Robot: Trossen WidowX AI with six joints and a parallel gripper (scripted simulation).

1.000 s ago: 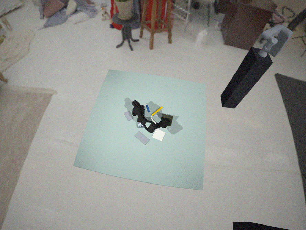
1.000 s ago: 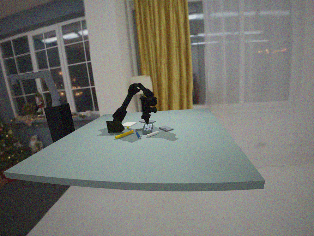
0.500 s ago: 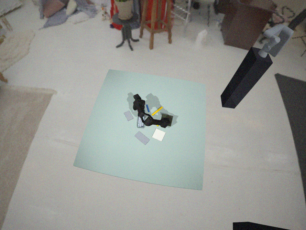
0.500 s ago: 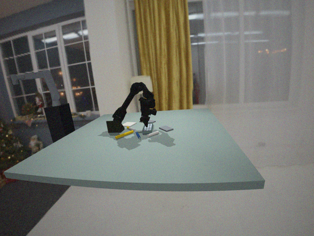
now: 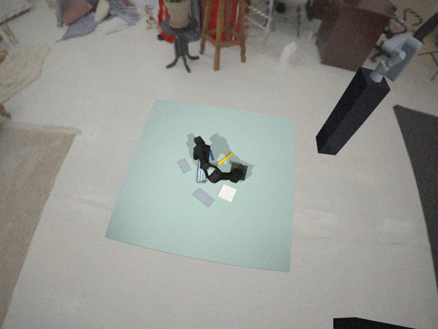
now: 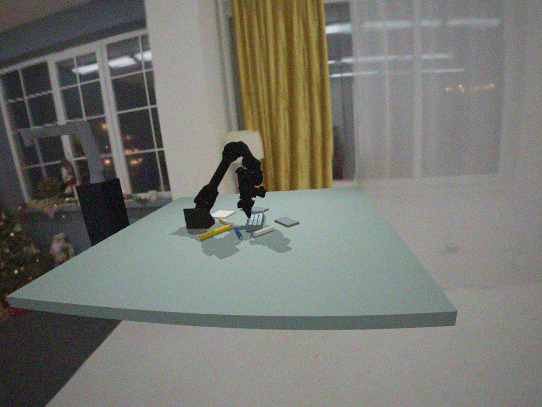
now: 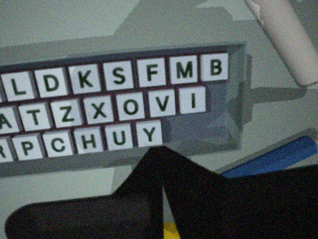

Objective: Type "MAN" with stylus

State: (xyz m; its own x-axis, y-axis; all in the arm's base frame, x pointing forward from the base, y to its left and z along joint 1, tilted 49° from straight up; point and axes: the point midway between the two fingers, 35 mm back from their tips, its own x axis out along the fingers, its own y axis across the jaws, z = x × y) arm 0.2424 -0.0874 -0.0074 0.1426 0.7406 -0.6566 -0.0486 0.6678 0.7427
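Now: gripper tip 4 cm short of the M key, 2 cm to the left of it and 3 cm above it. Round my gripper tip: blue stylus (3 cm behind, 12 cm to the right, 4 cm below); then stylus tip (1 cm behind, 15 cm to the right, 4 cm below); then white cylinder (7 cm ahead, 9 cm to the right, 3 cm below).
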